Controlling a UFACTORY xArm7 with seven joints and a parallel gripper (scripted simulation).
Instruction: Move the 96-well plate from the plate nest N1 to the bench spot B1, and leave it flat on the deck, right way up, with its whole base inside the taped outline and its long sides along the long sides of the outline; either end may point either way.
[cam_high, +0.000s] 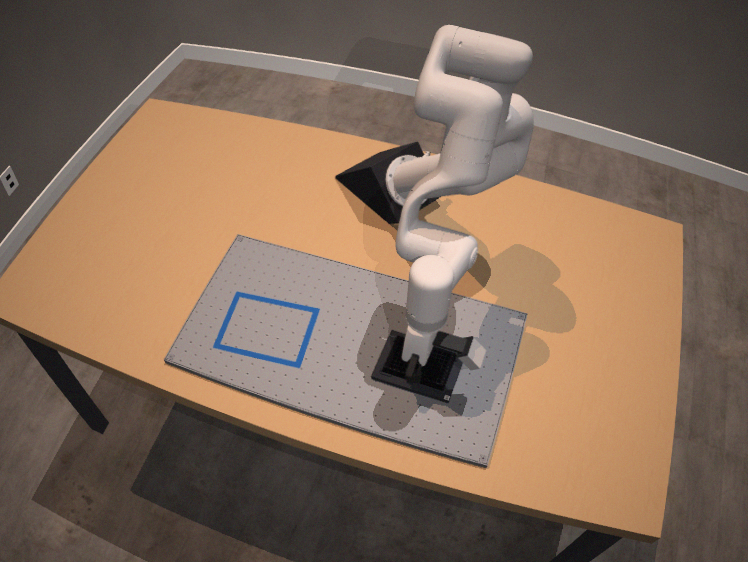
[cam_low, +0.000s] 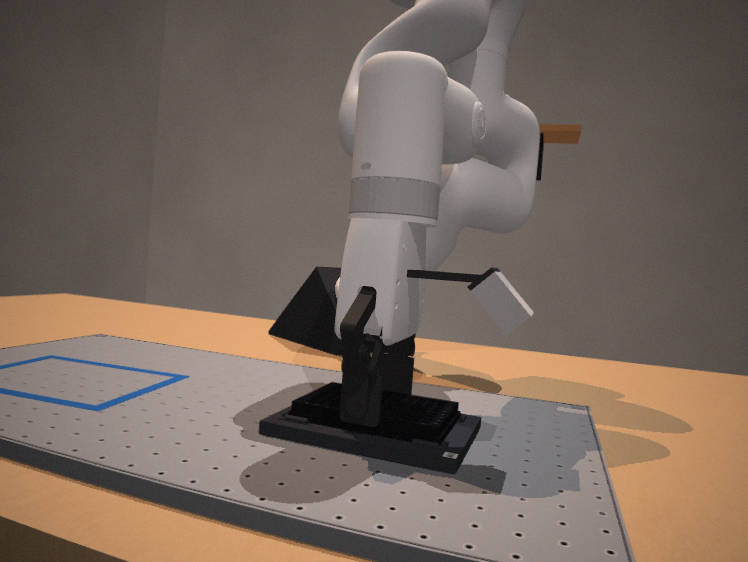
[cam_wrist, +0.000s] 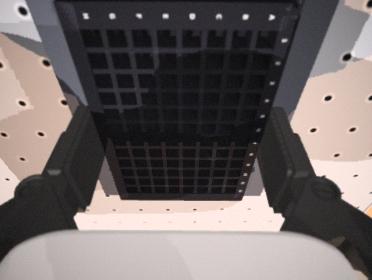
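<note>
My hand is 1 cm above the black 96-well plate. The rest, counted from my hand: dark plate nest 2 cm below; then white label 9 cm to the left, 3 cm ahead, 2 cm below.
</note>
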